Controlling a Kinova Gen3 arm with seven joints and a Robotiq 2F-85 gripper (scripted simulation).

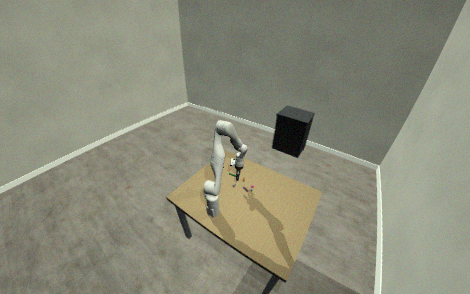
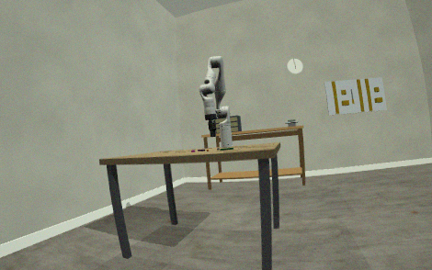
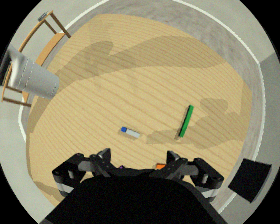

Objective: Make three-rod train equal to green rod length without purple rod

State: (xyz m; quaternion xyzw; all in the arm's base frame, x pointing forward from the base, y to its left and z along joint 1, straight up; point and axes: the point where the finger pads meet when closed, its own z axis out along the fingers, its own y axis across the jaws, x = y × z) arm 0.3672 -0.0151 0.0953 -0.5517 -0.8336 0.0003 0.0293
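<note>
Now: the orange rod 8 cm ahead of my hand, 3 cm to the right of it and 9 cm below it. From my hand the other things lie so: green rod: 8 cm ahead, 10 cm to the left, 9 cm below; then grey rod: 3 cm behind, 2 cm to the left, 9 cm below; then purple rod: 3 cm behind, 10 cm to the right, 9 cm below.
</note>
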